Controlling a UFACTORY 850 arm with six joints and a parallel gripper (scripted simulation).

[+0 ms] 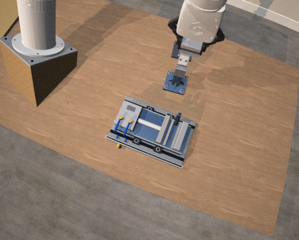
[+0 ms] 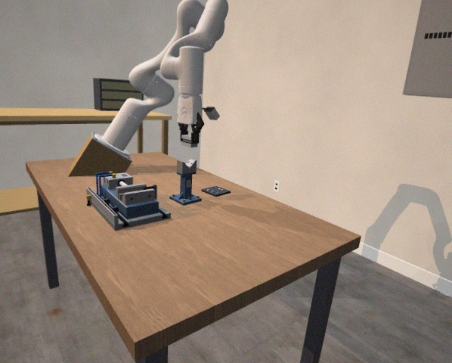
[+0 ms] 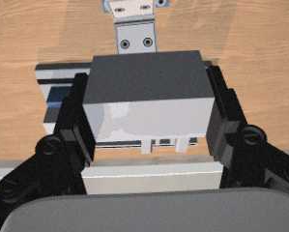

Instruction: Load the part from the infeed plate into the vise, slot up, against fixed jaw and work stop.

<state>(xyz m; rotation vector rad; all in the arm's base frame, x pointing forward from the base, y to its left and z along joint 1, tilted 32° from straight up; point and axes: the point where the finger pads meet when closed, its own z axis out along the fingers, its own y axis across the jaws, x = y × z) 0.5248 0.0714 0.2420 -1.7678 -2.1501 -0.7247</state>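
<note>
The V-block post lies 1 cm to the right of my hand and 19 cm below it. Round my hand: work stop (8 cm ahead, 18 cm to the right, 16 cm below); part (1 cm to the right, 1 cm below); moving jaw (5 cm ahead, 23 cm to the right, 17 cm below).
</note>
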